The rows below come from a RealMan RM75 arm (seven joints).
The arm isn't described. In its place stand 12 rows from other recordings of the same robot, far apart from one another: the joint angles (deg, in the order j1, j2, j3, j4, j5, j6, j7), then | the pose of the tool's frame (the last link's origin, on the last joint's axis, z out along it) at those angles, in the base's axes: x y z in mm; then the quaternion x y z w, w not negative.
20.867 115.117 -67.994 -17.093 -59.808 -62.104 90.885 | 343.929 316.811 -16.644 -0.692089 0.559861 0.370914 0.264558
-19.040 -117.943 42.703 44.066 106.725 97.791 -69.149 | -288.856 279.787 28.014 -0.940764 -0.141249 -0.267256 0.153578
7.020 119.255 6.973 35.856 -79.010 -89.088 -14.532 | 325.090 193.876 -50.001 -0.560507 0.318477 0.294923 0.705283
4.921 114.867 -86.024 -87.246 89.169 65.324 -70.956 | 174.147 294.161 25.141 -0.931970 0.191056 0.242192 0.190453
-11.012 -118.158 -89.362 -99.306 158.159 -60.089 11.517 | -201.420 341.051 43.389 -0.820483 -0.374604 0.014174 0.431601
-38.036 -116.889 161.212 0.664 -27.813 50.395 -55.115 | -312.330 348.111 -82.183 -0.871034 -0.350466 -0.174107 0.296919
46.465 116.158 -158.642 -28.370 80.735 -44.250 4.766 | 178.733 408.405 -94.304 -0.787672 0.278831 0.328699 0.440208
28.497 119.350 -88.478 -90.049 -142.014 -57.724 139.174 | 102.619 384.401 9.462 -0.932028 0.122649 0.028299 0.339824
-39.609 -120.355 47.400 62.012 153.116 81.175 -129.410 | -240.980 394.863 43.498 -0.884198 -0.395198 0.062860 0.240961
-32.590 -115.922 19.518 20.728 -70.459 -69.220 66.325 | -319.492 366.123 19.383 -0.645439 -0.619075 -0.394592 0.210835
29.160 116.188 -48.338 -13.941 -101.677 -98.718 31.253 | 262.006 267.161 -39.220 -0.932106 -0.051178 0.339596 0.115034
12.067 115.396 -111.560 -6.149 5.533 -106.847 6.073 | 311.306 218.398 25.166 -0.727441 -0.021194 0.420745 0.541621
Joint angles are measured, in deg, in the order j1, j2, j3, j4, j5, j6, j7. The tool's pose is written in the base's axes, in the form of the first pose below.
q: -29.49 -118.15 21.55 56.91 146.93 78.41 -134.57
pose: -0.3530, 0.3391, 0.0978, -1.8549, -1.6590, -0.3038
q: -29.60 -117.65 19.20 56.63 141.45 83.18 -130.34
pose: -0.3399, 0.3384, 0.1016, -1.9452, -1.6151, -0.4339
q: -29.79 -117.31 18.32 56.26 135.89 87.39 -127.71
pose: -0.3239, 0.3394, 0.1040, -2.0302, -1.5661, -0.5630
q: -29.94 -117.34 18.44 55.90 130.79 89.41 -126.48
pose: -0.3098, 0.3425, 0.1052, -2.0781, -1.5203, -0.6773
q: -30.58 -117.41 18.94 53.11 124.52 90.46 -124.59
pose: -0.2938, 0.3484, 0.0998, -2.1276, -1.4764, -0.8273
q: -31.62 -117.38 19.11 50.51 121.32 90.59 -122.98
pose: -0.2833, 0.3545, 0.0945, -2.1572, -1.4472, -0.9133
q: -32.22 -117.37 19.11 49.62 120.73 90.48 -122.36
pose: -0.2794, 0.3575, 0.0923, -2.1690, -1.4357, -0.9327
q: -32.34 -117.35 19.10 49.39 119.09 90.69 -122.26
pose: -0.2757, 0.3589, 0.0941, -2.1679, -1.4218, -0.9723
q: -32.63 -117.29 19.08 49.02 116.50 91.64 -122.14
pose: -0.2684, 0.3604, 0.0967, -2.1773, -1.3986, -1.0383
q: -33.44 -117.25 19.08 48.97 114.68 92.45 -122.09
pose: -0.2591, 0.3639, 0.0993, -2.1954, -1.3679, -1.0874
